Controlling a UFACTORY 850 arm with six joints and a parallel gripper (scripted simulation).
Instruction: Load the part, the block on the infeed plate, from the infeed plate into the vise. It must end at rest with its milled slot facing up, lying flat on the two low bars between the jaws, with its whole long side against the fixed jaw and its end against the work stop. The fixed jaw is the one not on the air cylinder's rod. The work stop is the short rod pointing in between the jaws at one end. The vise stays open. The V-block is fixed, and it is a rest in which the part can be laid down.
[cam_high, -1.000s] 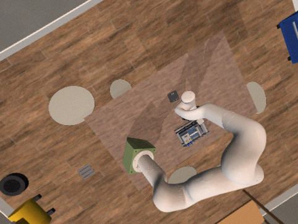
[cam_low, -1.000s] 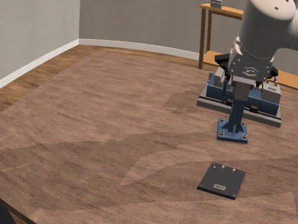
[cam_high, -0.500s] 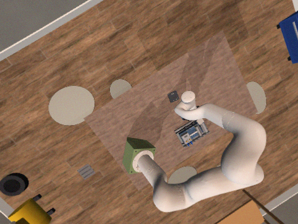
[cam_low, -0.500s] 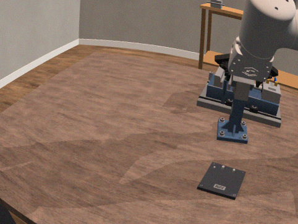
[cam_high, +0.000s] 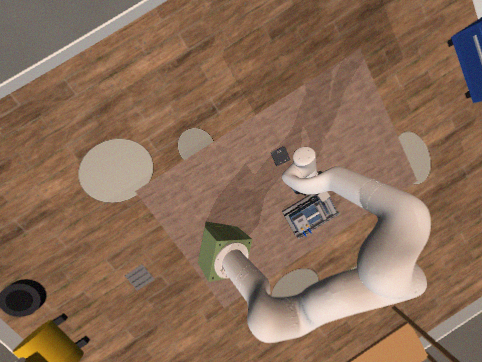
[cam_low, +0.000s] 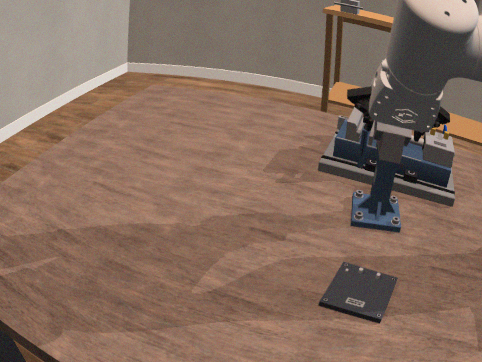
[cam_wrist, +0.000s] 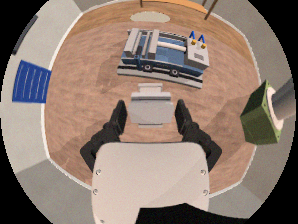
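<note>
Now: the part 10 mm to the right of my hand and 10 mm below it. The rest, counted from my hand: air cylinder: 210 mm to the right, 90 mm below, 90 mm behind.
</note>
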